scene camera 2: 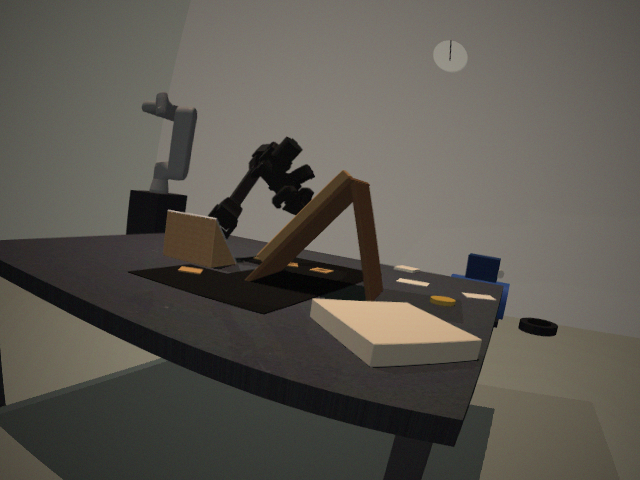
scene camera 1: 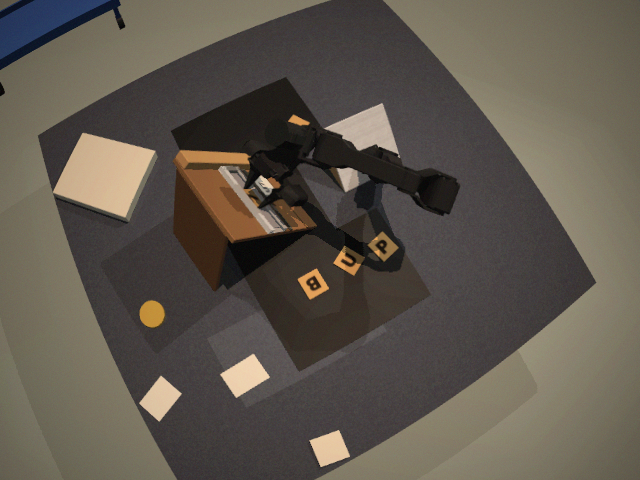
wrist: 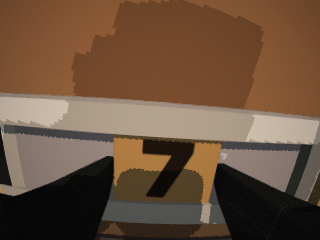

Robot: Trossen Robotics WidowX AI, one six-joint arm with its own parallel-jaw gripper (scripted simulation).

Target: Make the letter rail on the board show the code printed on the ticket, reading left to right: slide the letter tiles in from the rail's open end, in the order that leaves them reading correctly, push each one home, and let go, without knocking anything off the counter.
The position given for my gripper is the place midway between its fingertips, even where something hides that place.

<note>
My gripper (scene camera 1: pixel 252 198) carries a letter tile (wrist: pixel 146 168). I also see a cream slab (scene camera 2: pixel 382 334) and a slanted brown board (scene camera 1: pixel 210 206).
The cream slab is seen too in scene camera 1 (scene camera 1: pixel 104 175). My gripper is seen too in scene camera 2 (scene camera 2: pixel 315 220) and in the wrist view (wrist: pixel 165 168). The slanted brown board also shows in scene camera 2 (scene camera 2: pixel 333 199) and in the wrist view (wrist: pixel 80 80). The wrist view misses the cream slab, which is hidden by the slanted brown board.
</note>
